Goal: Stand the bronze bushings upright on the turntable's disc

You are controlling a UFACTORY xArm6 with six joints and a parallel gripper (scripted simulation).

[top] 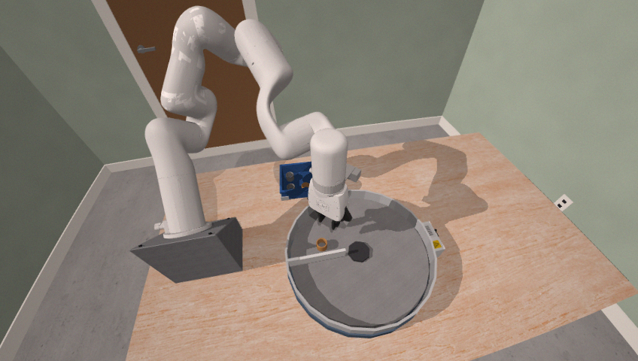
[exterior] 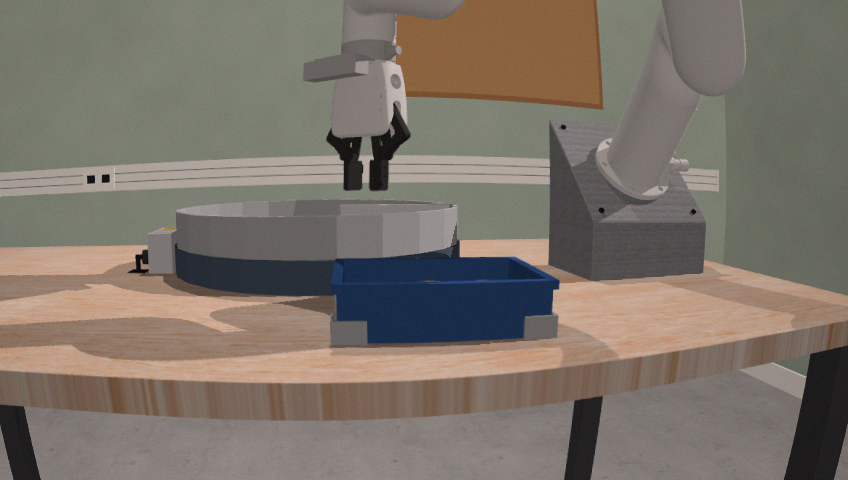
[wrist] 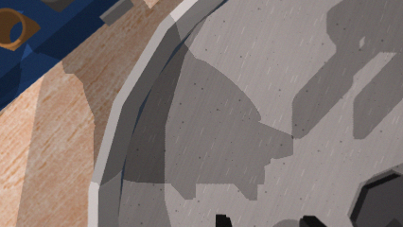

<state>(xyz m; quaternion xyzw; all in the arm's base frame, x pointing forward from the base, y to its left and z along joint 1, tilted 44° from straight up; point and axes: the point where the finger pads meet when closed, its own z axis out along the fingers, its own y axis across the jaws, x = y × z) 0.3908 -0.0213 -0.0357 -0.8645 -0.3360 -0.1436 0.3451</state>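
Right now the blue crate is 27 cm to the left of my hand, 11 cm below it and 3 cm behind it. Also, from my hand: turntable disc (8 cm to the right, 8 cm below, 7 cm ahead).
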